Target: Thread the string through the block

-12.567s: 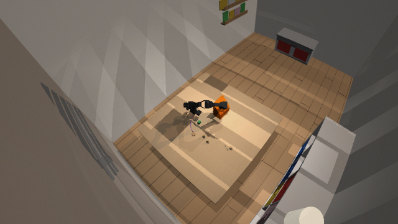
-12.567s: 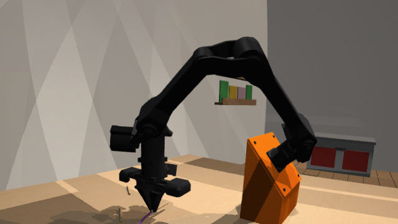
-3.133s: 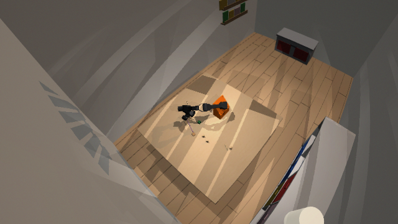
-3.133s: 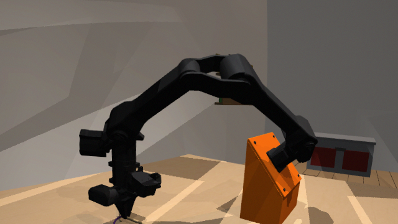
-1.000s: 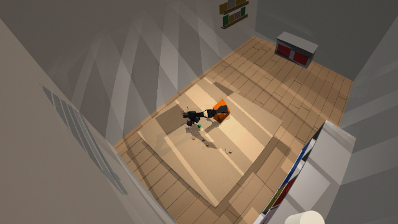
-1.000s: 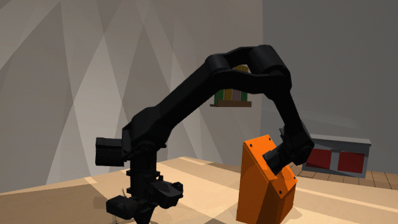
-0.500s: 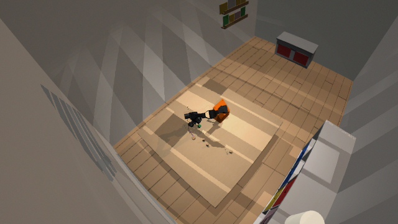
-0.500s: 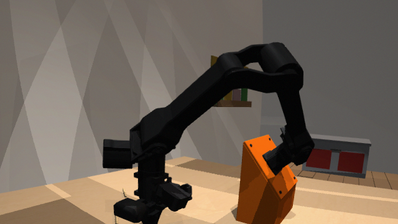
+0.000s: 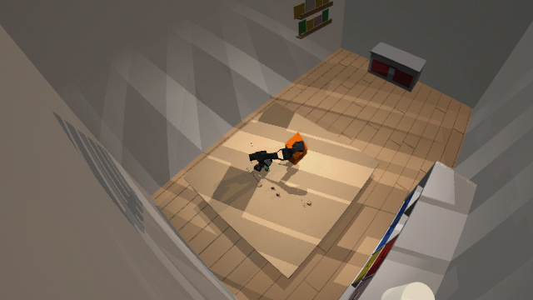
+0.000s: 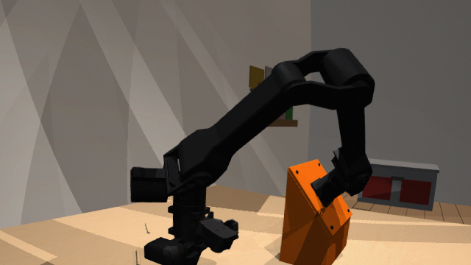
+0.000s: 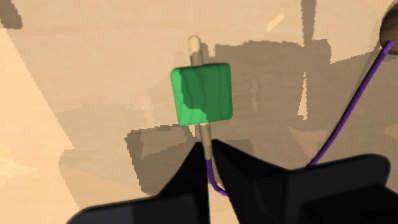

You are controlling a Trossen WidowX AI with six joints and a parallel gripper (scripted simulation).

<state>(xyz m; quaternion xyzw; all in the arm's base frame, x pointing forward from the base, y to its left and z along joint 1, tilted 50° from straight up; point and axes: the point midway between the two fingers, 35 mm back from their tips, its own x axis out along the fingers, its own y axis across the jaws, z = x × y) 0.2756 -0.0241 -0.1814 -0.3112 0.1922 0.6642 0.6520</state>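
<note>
Right now the thin wooden stick is 20 mm to the left of my gripper tip. From my gripper tip the other things lie so: green block: 40 mm to the left, 10 mm behind; then round wooden button: 150 mm ahead, 90 mm to the left, 10 mm below.
</note>
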